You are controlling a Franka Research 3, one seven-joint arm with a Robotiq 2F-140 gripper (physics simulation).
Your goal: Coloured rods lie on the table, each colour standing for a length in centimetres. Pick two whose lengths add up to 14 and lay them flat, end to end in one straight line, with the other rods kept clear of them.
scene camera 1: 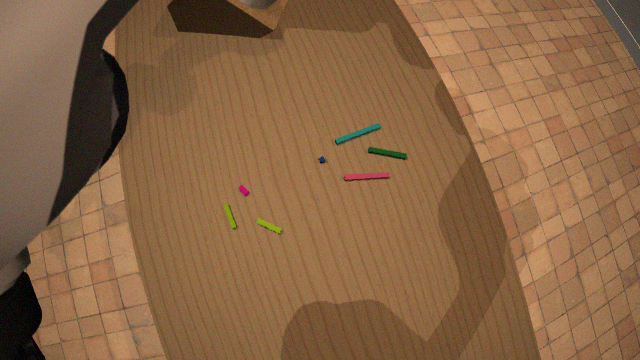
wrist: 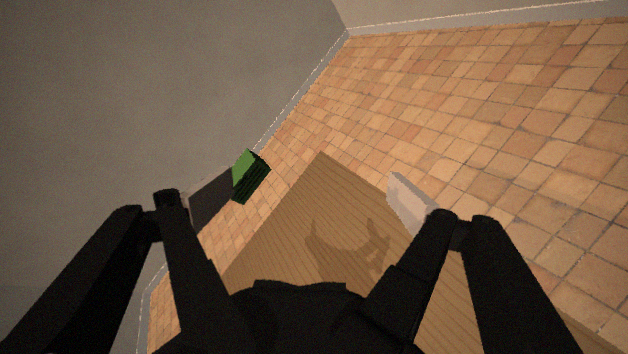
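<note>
In the scene view a teal rod point(scene camera 1: 358, 134), a dark green rod point(scene camera 1: 387, 153) and a pinkish-red rod point(scene camera 1: 366, 176) lie apart right of the middle of the table. A tiny dark blue rod point(scene camera 1: 322, 160) lies left of them. A short magenta rod point(scene camera 1: 244, 190) lies further left, above two yellow-green rods, one steep point(scene camera 1: 230, 216) and one slanting point(scene camera 1: 269, 226). No rods touch. My gripper point(wrist: 310, 183) is open and empty in the wrist view, above a far part of the table; its fingers do not show in the scene view.
The wooden table point(scene camera 1: 320, 270) point(wrist: 300, 215) has a tiled floor around it. A brown wooden box-like object point(scene camera 1: 220, 20) stands at the top edge of the scene view. The arm point(scene camera 1: 40, 100) fills the left side. A green block-like object point(wrist: 250, 175) shows beyond the left finger in the wrist view.
</note>
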